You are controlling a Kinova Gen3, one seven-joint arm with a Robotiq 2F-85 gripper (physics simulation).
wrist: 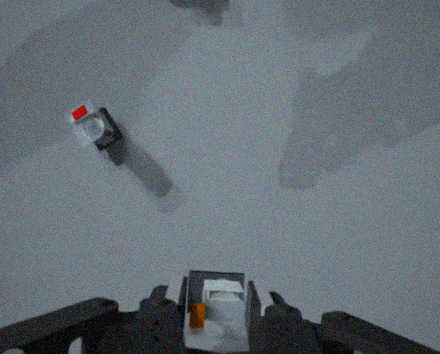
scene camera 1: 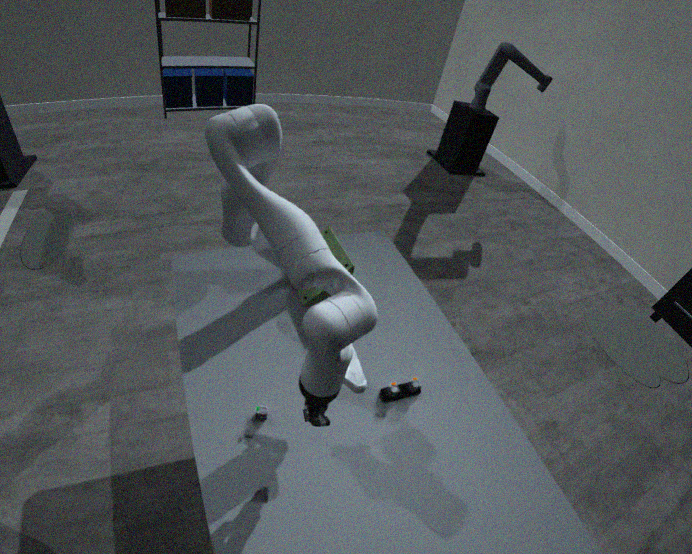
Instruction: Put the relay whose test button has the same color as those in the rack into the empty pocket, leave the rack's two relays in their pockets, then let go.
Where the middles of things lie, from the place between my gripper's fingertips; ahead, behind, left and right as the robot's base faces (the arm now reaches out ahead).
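Labels:
With the orange-button relay [wrist: 217, 305], my hand is right at it. The red-button relay [wrist: 90, 121] is elsewhere: counting from my hand, I find it 100 mm to the left of the hand, 90 mm behind it and 100 mm below it.

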